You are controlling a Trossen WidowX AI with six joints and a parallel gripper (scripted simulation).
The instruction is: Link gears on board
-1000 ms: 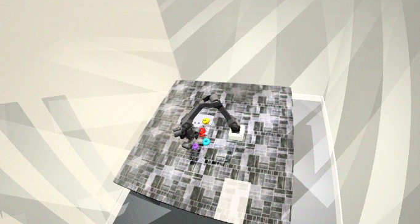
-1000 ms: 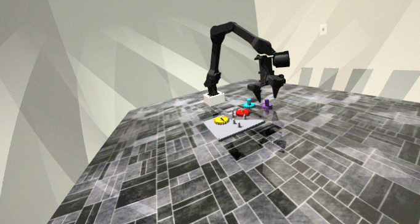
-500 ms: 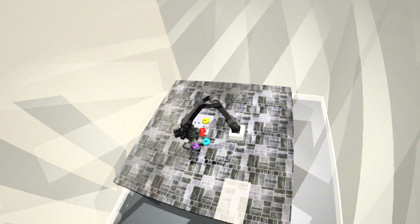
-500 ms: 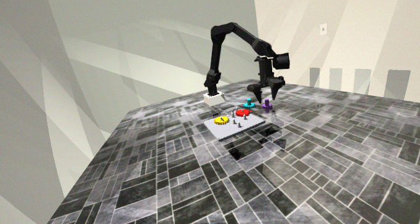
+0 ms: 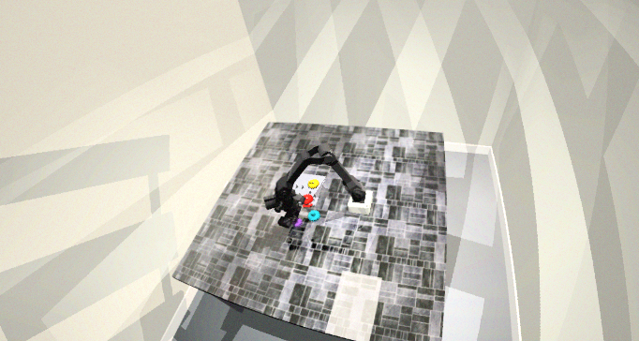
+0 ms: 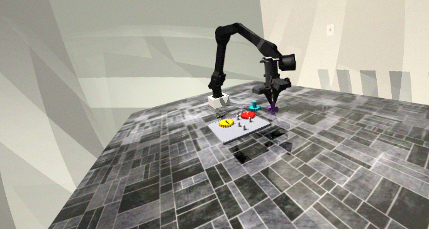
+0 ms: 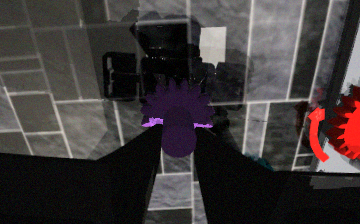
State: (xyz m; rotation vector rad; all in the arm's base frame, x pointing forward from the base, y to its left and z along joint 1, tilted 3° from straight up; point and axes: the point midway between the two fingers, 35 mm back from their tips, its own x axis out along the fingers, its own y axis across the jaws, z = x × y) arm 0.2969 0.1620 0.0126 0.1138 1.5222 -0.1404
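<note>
The red gear is 10 mm behind my gripper tip, 150 mm to the right of it and 10 mm below it. From my gripper tip the other things lie so: purple gear: 10 mm below; grey board: 20 mm ahead, 220 mm to the right, 20 mm below; teal gear: 80 mm behind, 50 mm to the right, 10 mm below.
</note>
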